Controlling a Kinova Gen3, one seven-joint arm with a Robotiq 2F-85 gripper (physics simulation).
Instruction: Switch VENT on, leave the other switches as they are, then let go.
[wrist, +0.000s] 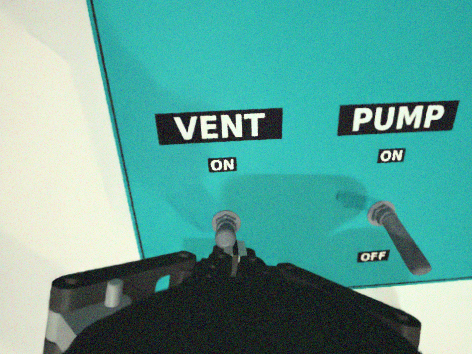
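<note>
A pump switch (413, 257) is there for me to see, and so is my gripper (232, 253).
</note>
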